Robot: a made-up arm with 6 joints.
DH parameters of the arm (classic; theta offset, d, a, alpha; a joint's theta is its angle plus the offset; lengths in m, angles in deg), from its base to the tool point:
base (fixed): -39.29 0 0.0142 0
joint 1: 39.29 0.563 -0.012 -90
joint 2: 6.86 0 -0.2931 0
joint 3: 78.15 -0.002 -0.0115 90
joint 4: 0 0.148 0.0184 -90
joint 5: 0 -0.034 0.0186 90
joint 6: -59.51 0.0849 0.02 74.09
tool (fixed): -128.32 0.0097 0 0
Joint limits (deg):
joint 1: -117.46..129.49
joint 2: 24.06..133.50
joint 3: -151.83..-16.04
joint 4: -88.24..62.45
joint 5: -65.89..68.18
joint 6: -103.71..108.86
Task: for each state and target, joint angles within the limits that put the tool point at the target. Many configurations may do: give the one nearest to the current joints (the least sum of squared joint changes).
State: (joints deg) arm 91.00 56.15 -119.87 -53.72 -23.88 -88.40
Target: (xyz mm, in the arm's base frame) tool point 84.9 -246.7 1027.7
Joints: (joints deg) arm 103.72 47.72 -137.18 -53.26 -17.99 -85.02
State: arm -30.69 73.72 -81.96 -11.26 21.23 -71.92
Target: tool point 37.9 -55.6 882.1
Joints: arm -20.91 48.89 -76.30 8.24 28.89 -77.66
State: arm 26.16 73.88 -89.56 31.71 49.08 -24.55
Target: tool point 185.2 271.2 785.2
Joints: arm 56.37 107.13 -112.46 41.36 37.76 -27.33
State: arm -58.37 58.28 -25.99 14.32 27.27 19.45
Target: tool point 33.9 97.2 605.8
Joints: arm -82.06 26.71 -16.04 44.40 59.82 28.60
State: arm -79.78 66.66 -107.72 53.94 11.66 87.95
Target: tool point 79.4 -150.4 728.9
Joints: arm -78.14 78.97 -60.02 44.38 24.53 84.55
